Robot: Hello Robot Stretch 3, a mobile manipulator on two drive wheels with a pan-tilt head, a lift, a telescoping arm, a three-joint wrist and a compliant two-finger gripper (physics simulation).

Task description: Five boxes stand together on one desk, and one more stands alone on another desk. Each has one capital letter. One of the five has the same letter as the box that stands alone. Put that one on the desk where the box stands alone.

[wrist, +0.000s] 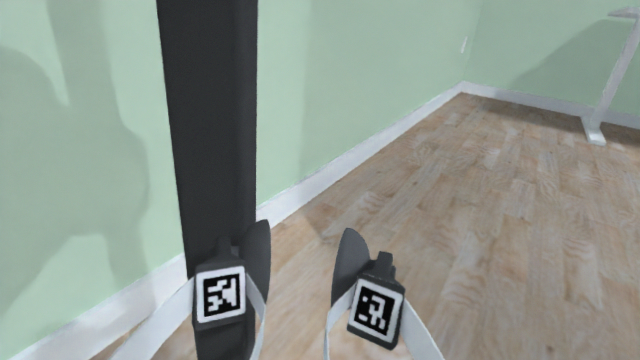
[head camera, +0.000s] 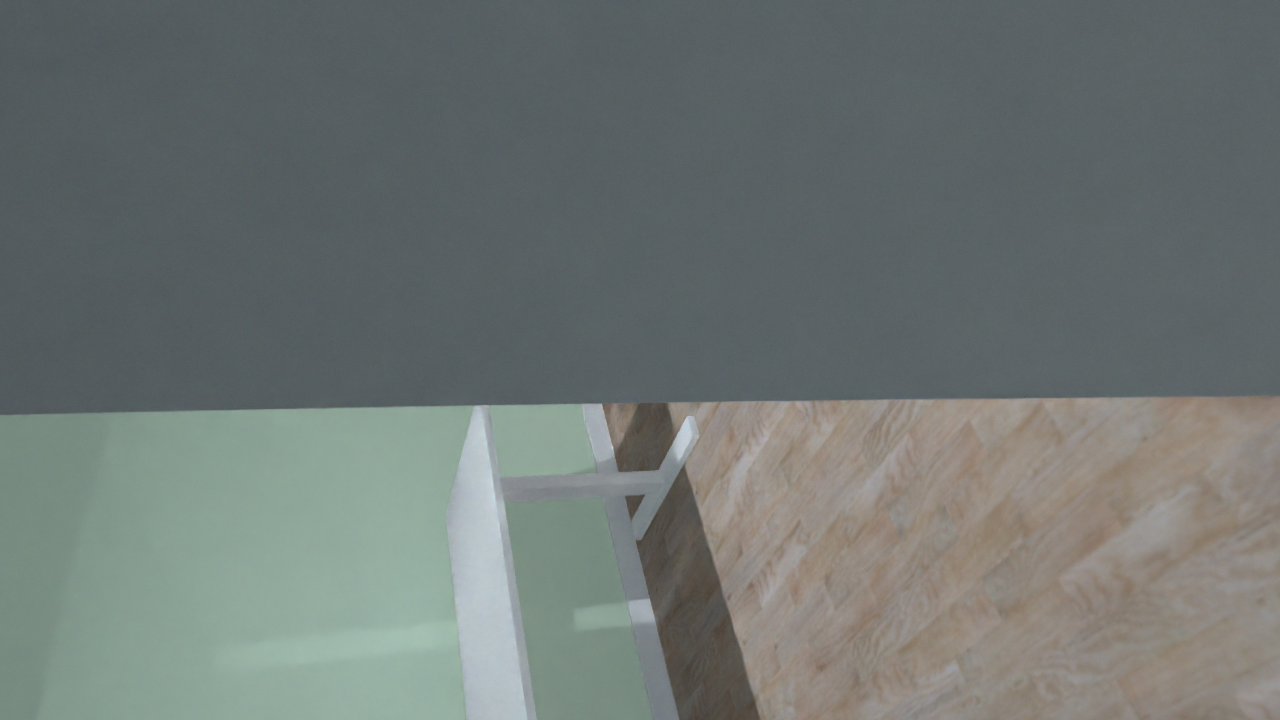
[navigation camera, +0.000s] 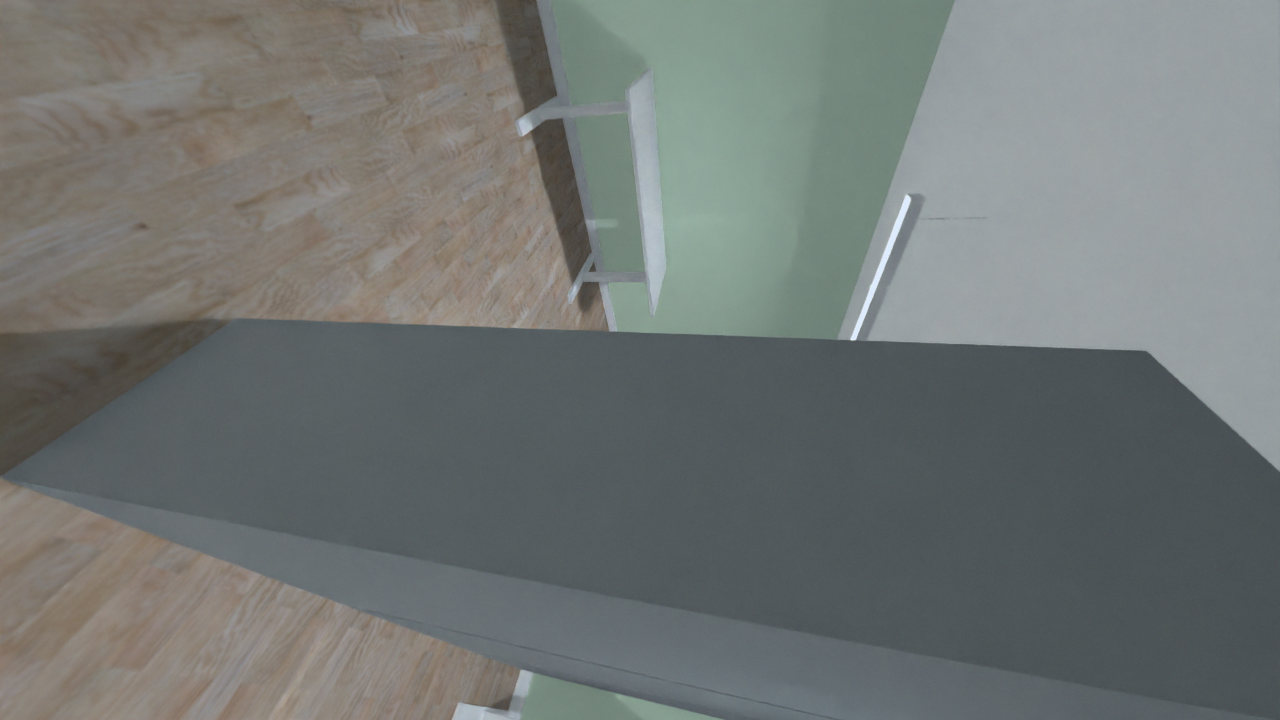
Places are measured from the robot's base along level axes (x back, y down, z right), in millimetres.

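Pixels of known places: gripper, fingertip midpoint: (wrist: 304, 251).
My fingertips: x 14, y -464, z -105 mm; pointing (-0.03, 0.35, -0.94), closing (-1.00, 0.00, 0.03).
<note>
Behind a point stands the place of what it marks.
My gripper (wrist: 304, 251) {x 14, y -464, z -105 mm} is open in the wrist view, with its two fingers apart and floor showing between them. A white desk (head camera: 487, 591) {x -2473, y -720, z -1571 mm} (navigation camera: 646, 179) {x -2094, y -721, z -1777 mm} stands against the green wall in the head and navigation views, partly hidden by a large grey block in the head view. I see its top from the edge and make out no box on it. Part of a white desk (wrist: 612, 82) {x -1812, y -322, z -2088 mm} also shows at the upper right of the wrist view, far from the gripper. None of the lettered boxes shows in the three views.
The large grey block (head camera: 626, 197) {x -605, y -1107, z -95 mm} (navigation camera: 671, 474) {x -559, y -1193, z -21 mm} fills much of the head and navigation views, close by. A dark upright post (wrist: 212, 125) stands at the left finger. A white piece (navigation camera: 483, 712) {x -2353, y -27, z 1543 mm} shows at the navigation view's bottom edge. Wooden floor (wrist: 500, 225) {x -617, y -1, z -866 mm} meets the green wall (wrist: 350, 70) {x -93, y -393, z -1102 mm}.
</note>
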